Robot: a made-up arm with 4 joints. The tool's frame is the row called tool. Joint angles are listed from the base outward. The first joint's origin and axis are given. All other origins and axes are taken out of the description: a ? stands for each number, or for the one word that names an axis. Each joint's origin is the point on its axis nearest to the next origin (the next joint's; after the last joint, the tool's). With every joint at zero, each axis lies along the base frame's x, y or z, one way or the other. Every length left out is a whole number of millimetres.
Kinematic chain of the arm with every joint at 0, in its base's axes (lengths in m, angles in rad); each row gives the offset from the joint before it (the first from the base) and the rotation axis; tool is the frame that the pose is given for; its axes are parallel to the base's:
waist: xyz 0 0.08 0.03 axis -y
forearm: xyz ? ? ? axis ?
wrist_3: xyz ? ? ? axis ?
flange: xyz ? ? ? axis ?
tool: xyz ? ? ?
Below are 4 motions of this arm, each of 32 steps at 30 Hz.
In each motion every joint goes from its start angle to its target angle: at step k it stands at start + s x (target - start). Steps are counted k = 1, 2, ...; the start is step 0. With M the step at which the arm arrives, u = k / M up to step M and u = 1 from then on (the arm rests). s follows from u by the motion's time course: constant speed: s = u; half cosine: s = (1 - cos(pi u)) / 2; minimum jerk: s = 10 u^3 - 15 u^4 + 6 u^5.
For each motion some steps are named. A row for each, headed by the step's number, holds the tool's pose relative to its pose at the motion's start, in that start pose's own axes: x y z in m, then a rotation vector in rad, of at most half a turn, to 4 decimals.
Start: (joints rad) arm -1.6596 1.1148 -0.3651 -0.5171
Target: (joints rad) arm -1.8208 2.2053 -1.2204 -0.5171
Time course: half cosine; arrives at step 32
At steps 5, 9, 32:
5: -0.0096 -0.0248 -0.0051 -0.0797 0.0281 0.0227
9: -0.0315 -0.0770 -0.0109 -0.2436 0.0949 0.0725
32: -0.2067 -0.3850 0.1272 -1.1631 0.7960 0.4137

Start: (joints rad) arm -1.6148 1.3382 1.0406 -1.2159
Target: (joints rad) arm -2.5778 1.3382 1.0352 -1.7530
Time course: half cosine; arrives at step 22
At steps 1, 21, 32:
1: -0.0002 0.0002 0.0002 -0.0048 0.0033 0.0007
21: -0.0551 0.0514 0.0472 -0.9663 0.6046 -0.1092
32: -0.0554 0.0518 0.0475 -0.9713 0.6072 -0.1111

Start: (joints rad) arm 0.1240 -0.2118 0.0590 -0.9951
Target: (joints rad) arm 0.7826 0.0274 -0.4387 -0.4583
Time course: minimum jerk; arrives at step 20
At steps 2, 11, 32:
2: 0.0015 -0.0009 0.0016 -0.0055 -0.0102 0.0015
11: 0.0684 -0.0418 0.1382 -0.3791 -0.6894 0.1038
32: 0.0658 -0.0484 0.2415 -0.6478 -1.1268 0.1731

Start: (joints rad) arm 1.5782 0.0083 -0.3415 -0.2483
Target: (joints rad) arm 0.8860 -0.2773 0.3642 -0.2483
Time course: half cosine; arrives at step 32
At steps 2, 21, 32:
2: -0.0012 0.0011 -0.0007 0.0063 0.0054 -0.0053
21: -0.1130 0.0864 -0.0239 0.3785 0.4958 -0.4769
32: -0.1609 0.1190 -0.0134 0.4529 0.7092 -0.6749

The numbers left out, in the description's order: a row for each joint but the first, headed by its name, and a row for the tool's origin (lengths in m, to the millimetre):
forearm: xyz -0.04 0 0.19, axis -x
wrist_3: xyz 0 -0.02 -0.33, axis -z
flange: xyz 0.06 0 0, axis -y
tool: xyz 0.08 0 -0.12

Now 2 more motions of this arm.
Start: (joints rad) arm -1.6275 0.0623 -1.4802 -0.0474
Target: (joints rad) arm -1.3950 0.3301 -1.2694 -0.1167
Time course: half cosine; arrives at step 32
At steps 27, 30, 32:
27: -0.1220 -0.0954 -0.0153 -0.2400 0.2708 -0.2579
30: -0.1287 -0.1001 -0.0145 -0.2531 0.2835 -0.2733
32: -0.1300 -0.1010 -0.0143 -0.2556 0.2860 -0.2763

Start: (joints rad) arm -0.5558 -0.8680 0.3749 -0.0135
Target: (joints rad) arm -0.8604 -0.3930 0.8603 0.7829
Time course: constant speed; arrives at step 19
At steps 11, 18, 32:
11: 0.0426 -0.1738 0.0894 -0.3874 -0.4720 -0.3249
18: 0.0357 -0.2570 0.1848 -0.7157 -0.7758 -0.4139
32: 0.0333 -0.2658 0.2000 -0.7664 -0.8186 -0.4179

